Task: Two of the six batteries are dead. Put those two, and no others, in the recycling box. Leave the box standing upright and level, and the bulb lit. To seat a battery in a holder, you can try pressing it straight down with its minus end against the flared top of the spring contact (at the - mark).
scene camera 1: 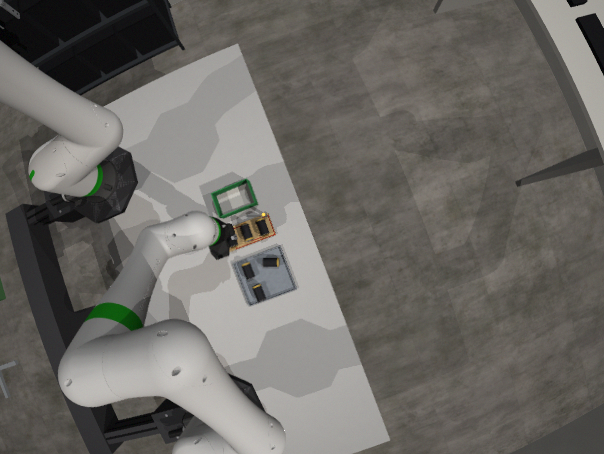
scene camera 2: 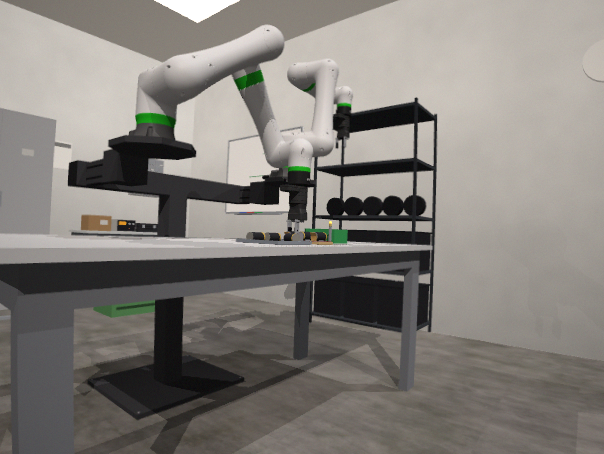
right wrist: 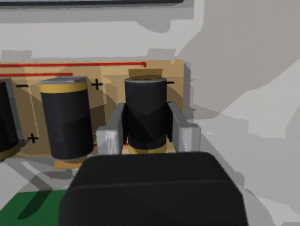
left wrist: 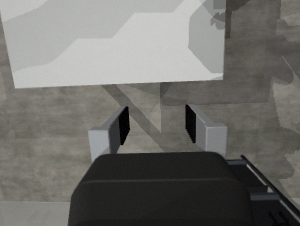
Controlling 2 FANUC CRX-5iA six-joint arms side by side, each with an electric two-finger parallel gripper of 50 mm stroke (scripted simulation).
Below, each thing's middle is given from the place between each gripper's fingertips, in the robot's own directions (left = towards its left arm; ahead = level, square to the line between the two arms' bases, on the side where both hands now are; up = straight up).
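Labels:
With the grey tray [scene camera 1: 275, 281] as my reference, my right gripper is 190 mm to the left of it and 40 mm short of it, and it is 40 mm above it.
My left hand, measured from the grey tray too, is 102 cm to the left of it and 22 cm short of it. That hand is also 59 cm above the tray.

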